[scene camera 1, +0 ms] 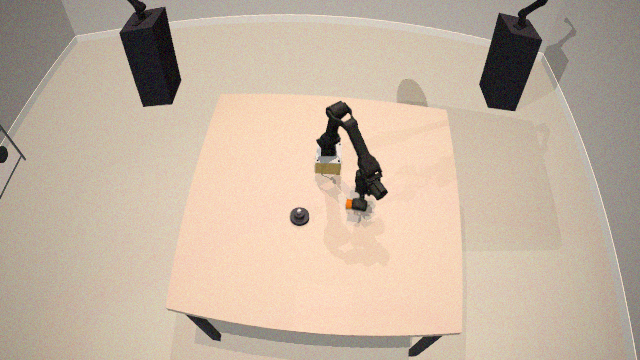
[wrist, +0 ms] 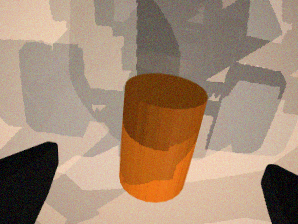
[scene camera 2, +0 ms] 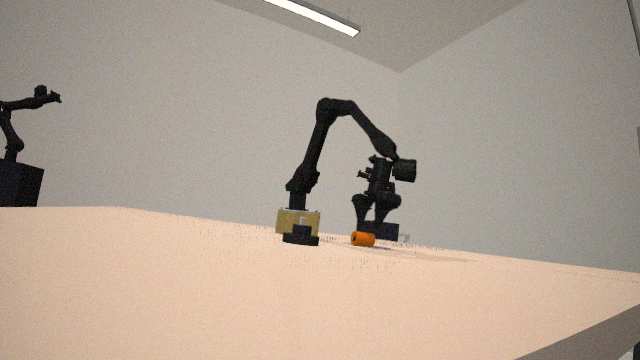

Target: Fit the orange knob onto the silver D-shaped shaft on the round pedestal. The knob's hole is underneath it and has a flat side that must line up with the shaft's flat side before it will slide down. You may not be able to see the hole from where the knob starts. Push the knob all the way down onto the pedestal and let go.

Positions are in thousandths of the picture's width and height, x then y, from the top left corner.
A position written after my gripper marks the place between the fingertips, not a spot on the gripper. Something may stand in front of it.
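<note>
I am holding nothing, and my gripper (scene camera 2: 574,632), which I can also see at (wrist: 559,743), is open. There is an orange knob (wrist: 549,511) here too.
</note>
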